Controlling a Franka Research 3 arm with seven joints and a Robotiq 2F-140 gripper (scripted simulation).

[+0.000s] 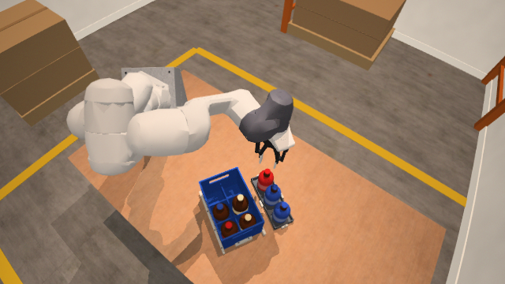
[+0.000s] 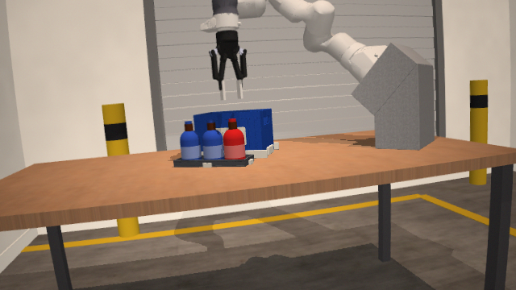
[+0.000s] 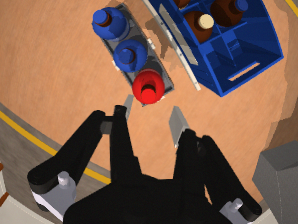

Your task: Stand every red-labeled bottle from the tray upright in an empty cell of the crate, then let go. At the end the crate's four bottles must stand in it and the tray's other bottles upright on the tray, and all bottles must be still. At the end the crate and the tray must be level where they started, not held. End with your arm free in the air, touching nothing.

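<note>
My hand is 170 mm above the red-labeled bottle. The rest, counted from my hand: tray (240 mm below, 70 mm ahead, 60 mm to the right); blue crate (200 mm to the right, 170 mm below, 70 mm behind).
</note>
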